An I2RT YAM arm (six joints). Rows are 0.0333 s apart.
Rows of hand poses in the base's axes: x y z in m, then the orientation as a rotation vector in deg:
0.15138 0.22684 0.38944 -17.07 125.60 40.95
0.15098 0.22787 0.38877 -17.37 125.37 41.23
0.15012 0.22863 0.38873 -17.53 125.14 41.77
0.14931 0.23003 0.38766 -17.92 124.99 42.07
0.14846 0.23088 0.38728 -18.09 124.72 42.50
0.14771 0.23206 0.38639 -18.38 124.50 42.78
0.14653 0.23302 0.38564 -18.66 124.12 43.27
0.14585 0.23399 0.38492 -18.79 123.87 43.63
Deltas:
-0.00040 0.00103 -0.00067 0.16 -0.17 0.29
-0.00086 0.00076 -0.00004 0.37 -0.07 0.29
-0.00081 0.00140 -0.00107 0.12 -0.10 0.38
-0.00085 0.00085 -0.00038 0.31 -0.14 0.26
-0.00075 0.00118 -0.00089 0.16 -0.16 0.29
-0.00118 0.00096 -0.00075 0.35 -0.24 0.35
-0.00068 0.00097 -0.00072 0.27 -0.14 0.21

